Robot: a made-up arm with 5 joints.
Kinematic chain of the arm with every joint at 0, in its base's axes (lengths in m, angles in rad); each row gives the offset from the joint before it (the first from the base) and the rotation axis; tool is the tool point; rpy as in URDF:
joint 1: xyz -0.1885 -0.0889 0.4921 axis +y
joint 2: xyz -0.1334 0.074 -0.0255 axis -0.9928 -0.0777 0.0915
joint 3: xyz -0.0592 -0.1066 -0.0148 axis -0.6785 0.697 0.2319
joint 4: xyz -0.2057 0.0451 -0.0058 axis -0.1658 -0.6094 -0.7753
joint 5: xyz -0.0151 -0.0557 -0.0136 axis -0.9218 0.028 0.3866
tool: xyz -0.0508 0.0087 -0.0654 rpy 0 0 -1.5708
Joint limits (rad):
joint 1: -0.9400..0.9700
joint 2: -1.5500..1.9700
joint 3: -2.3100..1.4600
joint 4: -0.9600..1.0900
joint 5: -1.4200..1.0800
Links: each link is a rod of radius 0.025 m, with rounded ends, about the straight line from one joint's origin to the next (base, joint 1, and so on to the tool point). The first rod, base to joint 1, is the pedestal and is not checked.
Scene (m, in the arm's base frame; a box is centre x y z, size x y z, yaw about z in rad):
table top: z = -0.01
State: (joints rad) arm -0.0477 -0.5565 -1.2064 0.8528 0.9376
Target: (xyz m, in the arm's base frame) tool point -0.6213 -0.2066 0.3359
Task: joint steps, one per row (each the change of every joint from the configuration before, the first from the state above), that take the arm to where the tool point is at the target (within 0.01 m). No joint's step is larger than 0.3 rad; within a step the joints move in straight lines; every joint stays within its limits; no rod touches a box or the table.
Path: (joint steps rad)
1: -0.0118 0.2746 0.2113 -0.0706 0.0356
2: -0.0118 0.2747 0.2114 -0.0705 0.0356
3: -0.0118 0.2746 0.2113 -0.0706 0.0356
4: -0.0117 0.2747 0.2113 -0.0706 0.0356

